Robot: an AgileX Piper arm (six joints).
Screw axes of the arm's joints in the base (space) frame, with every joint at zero. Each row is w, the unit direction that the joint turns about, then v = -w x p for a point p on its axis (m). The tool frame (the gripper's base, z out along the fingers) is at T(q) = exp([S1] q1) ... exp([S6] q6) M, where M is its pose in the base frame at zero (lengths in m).
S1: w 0 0 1 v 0 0 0
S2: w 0 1 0 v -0.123 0 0
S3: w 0 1 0 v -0.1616 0 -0.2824
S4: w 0.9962 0 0.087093 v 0 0.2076 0
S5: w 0 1 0 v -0.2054 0 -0.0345
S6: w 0.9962 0 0.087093 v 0 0.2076 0
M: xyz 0.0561 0 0.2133 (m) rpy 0 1.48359 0 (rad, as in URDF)
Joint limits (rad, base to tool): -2.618..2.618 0..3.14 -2.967..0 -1.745..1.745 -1.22..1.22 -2.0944..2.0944
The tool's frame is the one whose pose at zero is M.
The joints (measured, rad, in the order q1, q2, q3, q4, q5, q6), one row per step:
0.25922 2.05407 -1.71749 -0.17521 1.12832 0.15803
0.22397 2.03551 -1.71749 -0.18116 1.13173 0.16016
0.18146 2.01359 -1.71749 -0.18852 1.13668 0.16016
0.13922 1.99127 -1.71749 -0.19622 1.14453 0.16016
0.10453 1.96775 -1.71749 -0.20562 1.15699 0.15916
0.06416 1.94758 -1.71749 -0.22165 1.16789 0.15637
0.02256 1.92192 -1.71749 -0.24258 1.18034 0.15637
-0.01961 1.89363 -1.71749 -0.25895 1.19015 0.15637
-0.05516 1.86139 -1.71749 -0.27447 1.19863 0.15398
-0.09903 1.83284 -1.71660 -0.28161 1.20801 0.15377
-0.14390 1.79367 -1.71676 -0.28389 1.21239 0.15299
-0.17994 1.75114 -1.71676 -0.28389 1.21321 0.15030
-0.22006 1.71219 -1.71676 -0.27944 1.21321 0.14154
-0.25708 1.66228 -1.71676 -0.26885 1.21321 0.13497
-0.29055 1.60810 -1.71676 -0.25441 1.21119 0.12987
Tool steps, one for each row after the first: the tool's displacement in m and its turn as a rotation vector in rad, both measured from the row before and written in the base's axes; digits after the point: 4 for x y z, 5 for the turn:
0.0010 -0.0159 0.0080 -0.00161 -0.01641 -0.03648
0.0003 -0.0192 0.0094 -0.00380 -0.01819 -0.04179
-0.0011 -0.0190 0.0094 -0.00541 -0.01568 -0.04220
-0.0029 -0.0159 0.0098 -0.00851 -0.01225 -0.03455
-0.0030 -0.0185 0.0084 -0.01609 -0.01037 -0.03757
-0.0050 -0.0192 0.0107 -0.02052 -0.01445 -0.04172
-0.0063 -0.0186 0.0116 -0.01651 -0.01881 -0.04290
-0.0078 -0.0153 0.0131 -0.01723 -0.02285 -0.03445
-0.0087 -0.0174 0.0109 -0.00872 -0.01797 -0.04594
-0.0114 -0.0163 0.0151 -0.00677 -0.03436 -0.04536
-0.0123 -0.0118 0.0161 -0.00761 -0.04034 -0.03388
-0.0127 -0.0122 0.0143 -0.00649 -0.03610 -0.03215
-0.0158 -0.0089 0.0177 -0.00407 -0.04866 -0.03016
-0.0173 -0.0059 0.0185 -0.00367 -0.05599 -0.02627

